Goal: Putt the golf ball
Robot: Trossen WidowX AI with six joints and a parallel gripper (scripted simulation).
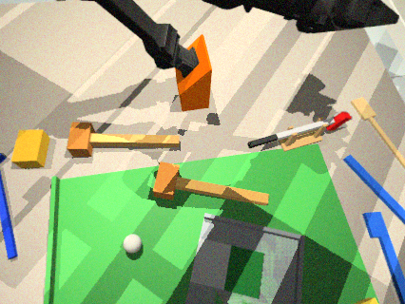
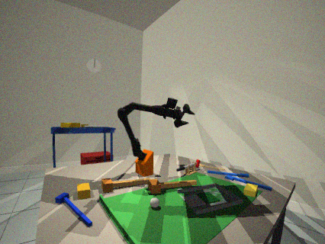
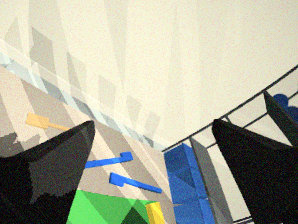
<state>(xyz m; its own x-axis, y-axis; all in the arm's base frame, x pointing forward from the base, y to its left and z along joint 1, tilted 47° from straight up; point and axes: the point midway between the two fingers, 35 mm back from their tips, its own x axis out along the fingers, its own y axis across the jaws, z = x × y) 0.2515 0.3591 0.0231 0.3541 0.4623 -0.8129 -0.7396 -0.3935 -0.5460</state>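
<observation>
Right now my gripper tip is 35 cm above the red putter, 1 cm to the left of it and 1 cm past it. From my gripper tip the other things lie so: tan paddle: 41 cm below, 25 cm to the left, 1 cm ahead; then white golf ball: 50 cm to the right, 39 cm below, 18 cm ahead; then yellow block: 72 cm to the right, 39 cm below, 14 cm behind.
</observation>
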